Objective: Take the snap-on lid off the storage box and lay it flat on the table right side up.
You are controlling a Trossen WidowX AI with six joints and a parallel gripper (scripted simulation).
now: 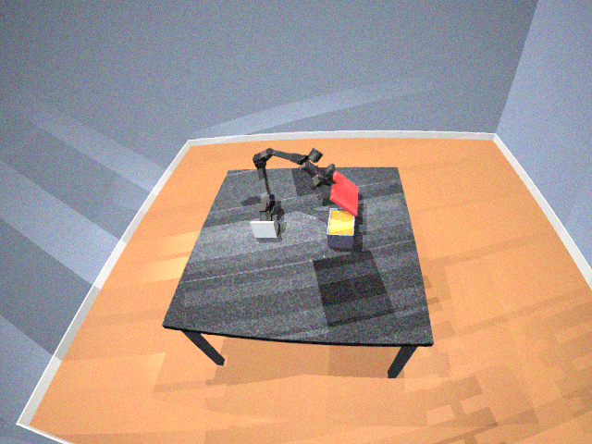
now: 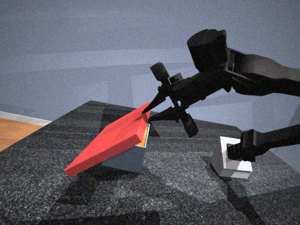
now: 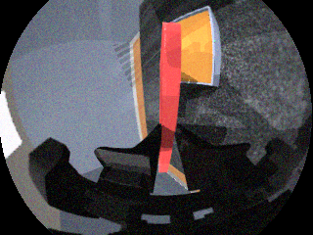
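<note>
Now: the red lid 60 mm ahead of my gripper tip, 10 mm to the right of it and 50 mm below it. The rest, counted from my gripper tip: grey-blue storage box 40 mm ahead, 160 mm to the right, 180 mm below.
</note>
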